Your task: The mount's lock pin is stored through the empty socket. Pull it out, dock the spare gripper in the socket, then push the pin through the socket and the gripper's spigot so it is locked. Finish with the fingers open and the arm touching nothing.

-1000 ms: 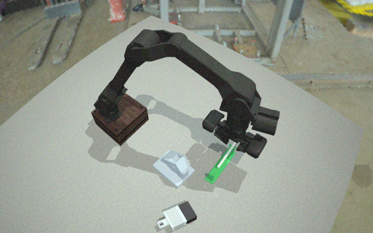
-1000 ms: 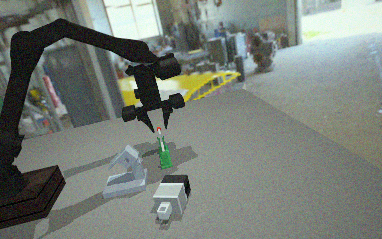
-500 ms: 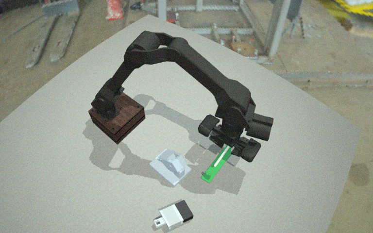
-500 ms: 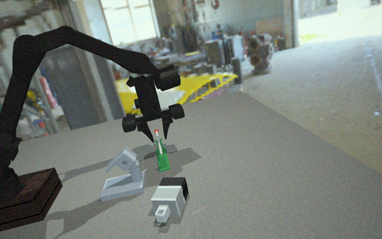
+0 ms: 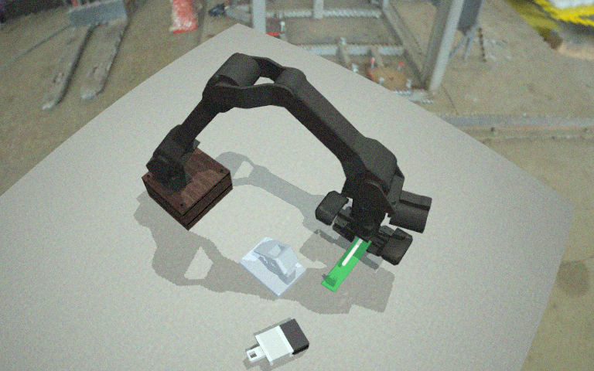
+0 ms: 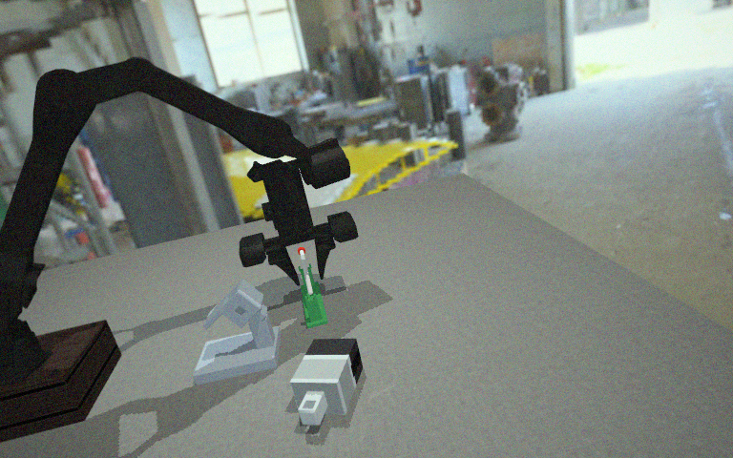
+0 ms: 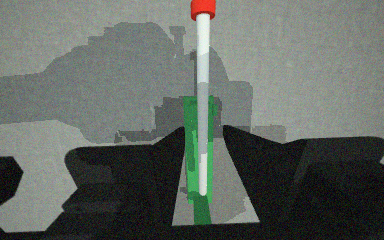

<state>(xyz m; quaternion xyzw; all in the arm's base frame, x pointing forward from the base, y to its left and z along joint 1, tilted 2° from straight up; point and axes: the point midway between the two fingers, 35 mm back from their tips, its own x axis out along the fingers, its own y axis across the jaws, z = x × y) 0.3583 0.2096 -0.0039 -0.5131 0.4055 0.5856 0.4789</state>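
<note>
Right now the green strip is 40 mm to the right of my gripper tip. From my gripper tip the other things lie so: socket: 70 mm behind, 160 mm to the right, 30 mm above; spare gripper: 50 mm ahead, 270 mm to the right.
</note>
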